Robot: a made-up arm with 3 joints. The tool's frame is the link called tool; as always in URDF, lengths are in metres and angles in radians. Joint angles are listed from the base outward. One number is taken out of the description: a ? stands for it. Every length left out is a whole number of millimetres.
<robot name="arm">
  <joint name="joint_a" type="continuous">
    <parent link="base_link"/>
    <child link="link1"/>
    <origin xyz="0 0 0.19"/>
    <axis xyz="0 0 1"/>
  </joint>
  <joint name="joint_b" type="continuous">
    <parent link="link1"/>
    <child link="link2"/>
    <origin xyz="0.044 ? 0" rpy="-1.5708 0 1.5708"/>
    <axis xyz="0 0 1"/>
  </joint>
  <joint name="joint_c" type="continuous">
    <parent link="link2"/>
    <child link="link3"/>
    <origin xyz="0.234 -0.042 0" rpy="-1.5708 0 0"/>
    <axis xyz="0 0 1"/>
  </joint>
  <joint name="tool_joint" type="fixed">
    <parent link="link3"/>
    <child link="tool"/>
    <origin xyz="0.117 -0.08 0" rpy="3.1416 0 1.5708"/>
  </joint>
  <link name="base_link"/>
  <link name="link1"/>
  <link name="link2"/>
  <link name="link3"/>
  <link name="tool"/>
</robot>
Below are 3 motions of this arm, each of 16 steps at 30 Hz.
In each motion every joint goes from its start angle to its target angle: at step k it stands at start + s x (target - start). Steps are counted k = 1, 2, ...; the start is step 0. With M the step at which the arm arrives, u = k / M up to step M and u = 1 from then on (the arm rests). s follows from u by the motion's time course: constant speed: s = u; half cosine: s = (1 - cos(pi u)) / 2; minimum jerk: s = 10 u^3 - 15 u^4 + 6 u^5.
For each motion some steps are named. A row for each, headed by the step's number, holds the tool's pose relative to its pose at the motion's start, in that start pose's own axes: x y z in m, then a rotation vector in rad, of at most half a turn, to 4 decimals.
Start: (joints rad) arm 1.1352 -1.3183 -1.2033
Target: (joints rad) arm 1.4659 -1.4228 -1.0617
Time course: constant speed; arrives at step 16
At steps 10, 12, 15, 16:
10: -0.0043 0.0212 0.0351 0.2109 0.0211 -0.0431
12: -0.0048 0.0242 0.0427 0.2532 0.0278 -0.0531
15: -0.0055 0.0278 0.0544 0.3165 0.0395 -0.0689
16: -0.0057 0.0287 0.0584 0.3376 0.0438 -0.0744

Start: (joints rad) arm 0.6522 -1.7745 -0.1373
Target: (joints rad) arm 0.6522 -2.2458 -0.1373
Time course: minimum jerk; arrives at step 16
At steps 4, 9, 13, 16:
4: -0.0003 -0.0024 0.0165 0.0483 -0.0067 0.0000
9: -0.0036 -0.0260 0.0953 0.2876 -0.0397 0.0000
13: -0.0071 -0.0512 0.1428 0.4441 -0.0614 0.0000
16: -0.0077 -0.0555 0.1493 0.4669 -0.0645 0.0000

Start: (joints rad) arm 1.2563 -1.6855 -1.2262
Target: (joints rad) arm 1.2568 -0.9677 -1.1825
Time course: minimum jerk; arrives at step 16
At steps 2, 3, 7, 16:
2: 0.0005 0.0002 -0.0023 -0.0039 0.0108 -0.0007
3: 0.0015 0.0006 -0.0070 -0.0118 0.0329 -0.0021
7: 0.0056 0.0026 -0.0561 -0.0951 0.2587 -0.0167
16: -0.0163 -0.0042 -0.1447 -0.2567 0.6704 -0.0417

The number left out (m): 0.104
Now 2 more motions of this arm.
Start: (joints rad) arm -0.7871 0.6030 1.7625
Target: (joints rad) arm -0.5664 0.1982 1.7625
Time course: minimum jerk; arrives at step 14
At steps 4, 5, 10, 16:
4: 0.0009 -0.0121 0.0200 0.0059 0.0608 0.0268
5: 0.0023 -0.0208 0.0337 0.0091 0.1033 0.0463
10: 0.0249 -0.0739 0.1105 0.0118 0.3539 0.1724
16: 0.0336 -0.0863 0.1271 0.0083 0.4123 0.2046

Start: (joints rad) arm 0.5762 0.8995 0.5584
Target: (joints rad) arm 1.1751 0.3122 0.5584
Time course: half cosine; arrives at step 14
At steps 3, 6, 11, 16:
3: -0.0202 -0.0155 0.0253 0.0807 -0.0083 0.0423
6: -0.0728 -0.0701 0.0819 0.2802 -0.0195 0.1650
11: -0.1539 -0.2137 0.1462 0.6033 -0.0019 0.4335
16: -0.1666 -0.2505 0.1533 0.6662 0.0084 0.4993

